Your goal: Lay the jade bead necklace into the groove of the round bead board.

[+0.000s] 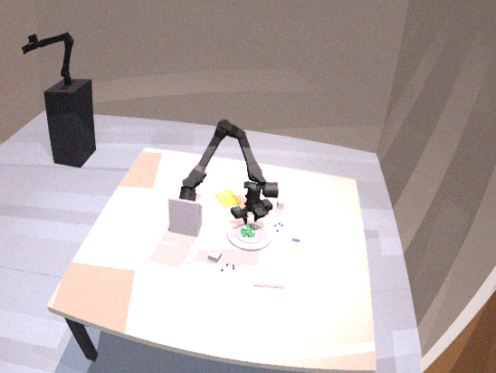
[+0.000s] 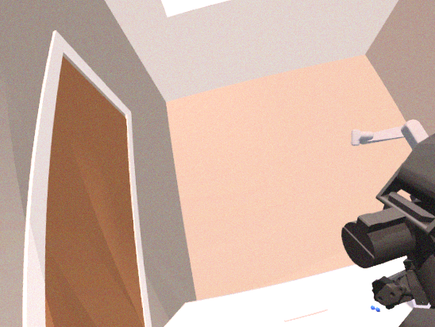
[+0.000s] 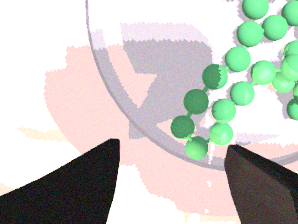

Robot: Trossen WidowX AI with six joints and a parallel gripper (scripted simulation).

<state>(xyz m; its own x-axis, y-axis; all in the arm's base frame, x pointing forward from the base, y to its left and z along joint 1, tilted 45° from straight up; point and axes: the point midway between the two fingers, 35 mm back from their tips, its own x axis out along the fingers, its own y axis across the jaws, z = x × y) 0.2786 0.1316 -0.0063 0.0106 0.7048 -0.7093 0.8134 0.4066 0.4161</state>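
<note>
Right now the round white bead board is 1 cm ahead of my gripper tip, 7 cm to the right of it and 1 cm below it. Round my gripper tip: yellow sheet (14 cm behind, 18 cm to the left, 2 cm below); blue block (22 cm ahead, 4 cm to the right, 1 cm below); cream block (13 cm ahead, 18 cm to the left).
</note>
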